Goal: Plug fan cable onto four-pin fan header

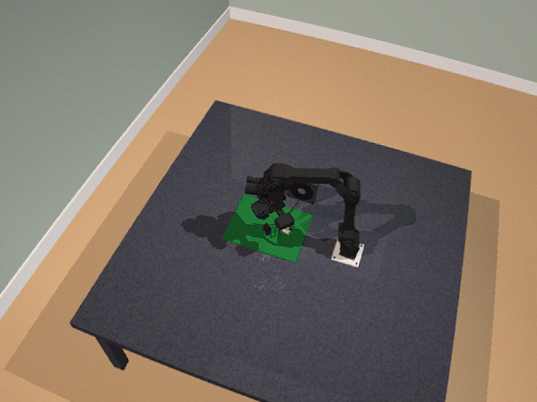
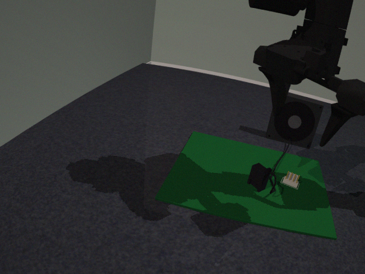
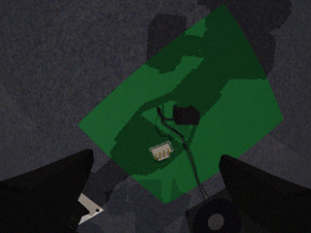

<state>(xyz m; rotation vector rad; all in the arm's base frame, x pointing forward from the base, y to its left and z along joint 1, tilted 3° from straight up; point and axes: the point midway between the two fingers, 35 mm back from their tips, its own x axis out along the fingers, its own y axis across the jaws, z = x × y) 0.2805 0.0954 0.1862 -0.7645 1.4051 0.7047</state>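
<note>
The black plug lies 4 cm ahead of my gripper tip, 3 cm to the right of it and 12 cm below it. Round my gripper tip: green board (4 cm ahead, 6 cm to the right, 15 cm below); then white four-pin header (3 cm behind, 7 cm to the right, 14 cm below); then black fan (1 cm behind, 25 cm to the right, 8 cm below).
</note>
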